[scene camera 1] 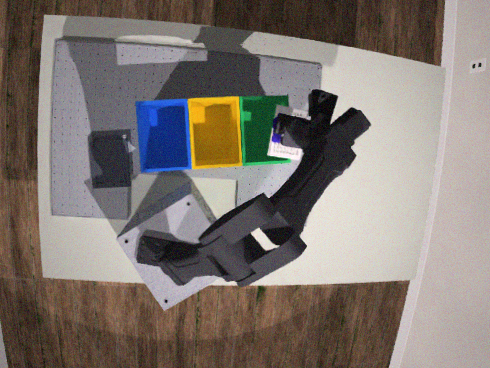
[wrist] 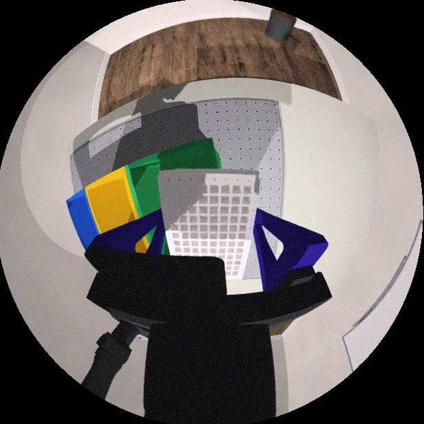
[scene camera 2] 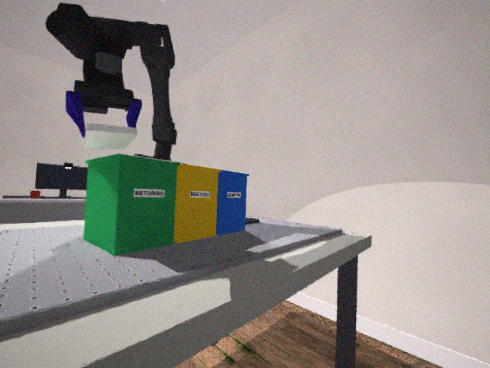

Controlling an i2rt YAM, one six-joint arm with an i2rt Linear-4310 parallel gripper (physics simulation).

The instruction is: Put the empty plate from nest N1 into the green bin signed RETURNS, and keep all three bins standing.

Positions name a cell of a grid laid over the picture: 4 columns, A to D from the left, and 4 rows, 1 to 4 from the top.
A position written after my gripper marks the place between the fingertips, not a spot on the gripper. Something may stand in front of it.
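Note:
My gripper (scene camera 2: A2) is visible. A blue bin (scene camera 1: B2) is present; I also see the blue bin (wrist: A2) in the wrist view and the blue bin (scene camera 2: B3) in scene camera 2. A green bin (scene camera 2: B3) is visible, with the green bin (scene camera 1: C2) and the green bin (wrist: B2) in the other views. A yellow bin (scene camera 1: B2) is visible; the wrist view shows the yellow bin (wrist: B2), and scene camera 2 the yellow bin (scene camera 2: B3).

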